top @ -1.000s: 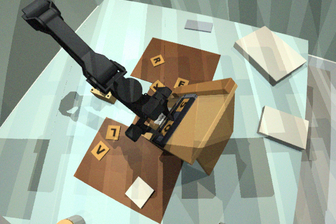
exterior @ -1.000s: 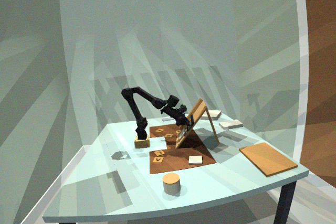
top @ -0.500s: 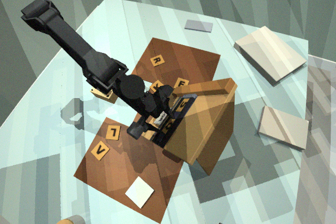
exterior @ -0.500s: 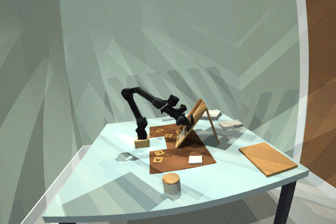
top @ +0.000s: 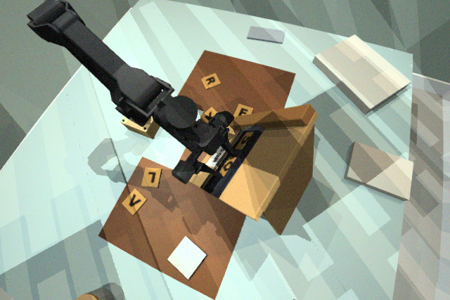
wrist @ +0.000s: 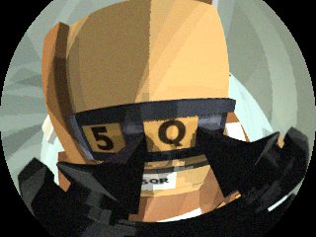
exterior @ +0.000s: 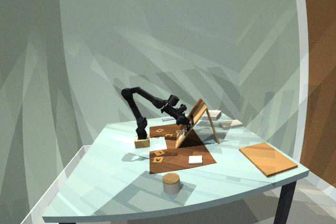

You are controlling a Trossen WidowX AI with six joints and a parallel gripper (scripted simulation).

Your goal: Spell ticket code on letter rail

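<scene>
The s tile is 10 mm ahead of my gripper tip and 80 mm to the left of it. Also, from my gripper tip: q tile (right at my gripper tip); then white ticket (60 mm behind, 30 mm to the left, 90 mm below); then brown mat (160 mm behind, 60 mm to the left, 150 mm below).
</scene>
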